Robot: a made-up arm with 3 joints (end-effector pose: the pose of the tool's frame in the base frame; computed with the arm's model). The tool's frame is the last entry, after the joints.
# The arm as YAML. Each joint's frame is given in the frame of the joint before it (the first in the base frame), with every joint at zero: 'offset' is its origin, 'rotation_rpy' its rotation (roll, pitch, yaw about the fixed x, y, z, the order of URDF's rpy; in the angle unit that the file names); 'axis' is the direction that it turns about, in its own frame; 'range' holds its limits. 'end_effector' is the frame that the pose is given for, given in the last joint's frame.
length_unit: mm
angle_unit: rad
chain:
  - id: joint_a
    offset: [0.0, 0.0, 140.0]
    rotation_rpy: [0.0, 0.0, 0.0]
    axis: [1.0, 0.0, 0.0]
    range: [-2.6, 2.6]
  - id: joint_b
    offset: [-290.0, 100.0, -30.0]
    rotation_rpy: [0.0, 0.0, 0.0]
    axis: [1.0, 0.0, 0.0]
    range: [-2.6, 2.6]
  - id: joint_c
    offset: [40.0, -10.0, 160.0]
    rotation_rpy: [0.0, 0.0, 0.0]
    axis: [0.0, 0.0, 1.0]
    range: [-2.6, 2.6]
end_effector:
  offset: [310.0, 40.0, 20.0]
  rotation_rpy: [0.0, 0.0, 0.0]
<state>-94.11 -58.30 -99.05</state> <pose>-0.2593 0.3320 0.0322 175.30 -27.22 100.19</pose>
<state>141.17 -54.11 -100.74</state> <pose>-0.2685 -0.2554 -0.0863 -74.59 78.87 -164.87</pose>
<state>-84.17 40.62 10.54</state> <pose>0.0475 0.1667 0.1087 -43.06 7.24 7.68</pose>
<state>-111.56 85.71 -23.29</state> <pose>0.0506 -0.0724 0.2618 -23.99 -9.93 -21.18</pose>
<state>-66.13 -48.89 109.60</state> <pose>-0.3917 0.0625 -0.2831 144.29 58.61 -130.10</pose>
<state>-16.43 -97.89 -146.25</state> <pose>-0.4855 0.3402 0.2052 118.53 -30.42 164.61</pose>
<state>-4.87 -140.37 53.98</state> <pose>-0.1001 -0.0174 -0.1969 -157.80 27.46 -48.49</pose>
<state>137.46 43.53 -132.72</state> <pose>-0.4309 0.2146 0.0543 179.33 -0.73 132.72</pose>
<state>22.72 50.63 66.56</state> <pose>-0.1634 0.0146 0.4807 53.06 -61.52 33.46</pose>
